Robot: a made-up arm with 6 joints.
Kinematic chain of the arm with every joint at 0, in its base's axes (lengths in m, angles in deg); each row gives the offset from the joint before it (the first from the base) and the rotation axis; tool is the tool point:
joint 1: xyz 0 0 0.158 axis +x
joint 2: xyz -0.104 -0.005 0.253 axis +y
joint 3: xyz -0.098 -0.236 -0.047 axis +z
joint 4: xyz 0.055 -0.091 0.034 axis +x
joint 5: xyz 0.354 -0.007 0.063 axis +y
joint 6: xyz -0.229 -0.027 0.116 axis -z
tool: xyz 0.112 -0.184 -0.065
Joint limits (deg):
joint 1: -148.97..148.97
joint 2: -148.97..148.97
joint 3: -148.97..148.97
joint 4: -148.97..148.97
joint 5: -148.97..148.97
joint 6: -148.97..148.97
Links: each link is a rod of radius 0.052 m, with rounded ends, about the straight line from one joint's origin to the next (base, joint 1, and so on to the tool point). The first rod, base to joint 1, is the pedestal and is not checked.
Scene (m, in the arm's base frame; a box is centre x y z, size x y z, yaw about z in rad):
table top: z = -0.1
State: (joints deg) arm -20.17 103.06 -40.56 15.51 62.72 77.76
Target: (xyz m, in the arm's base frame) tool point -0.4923 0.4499 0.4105
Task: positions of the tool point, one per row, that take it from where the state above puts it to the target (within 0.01 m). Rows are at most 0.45 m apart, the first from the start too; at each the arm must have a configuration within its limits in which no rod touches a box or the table.
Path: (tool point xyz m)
1: 0.1779 -0.2574 0.9846
2: -0.0078 0.1110 1.0624
3: -0.2251 0.3983 0.9238
4: -0.4035 0.5110 0.6632
5: -0.4923 0.4499 0.4105

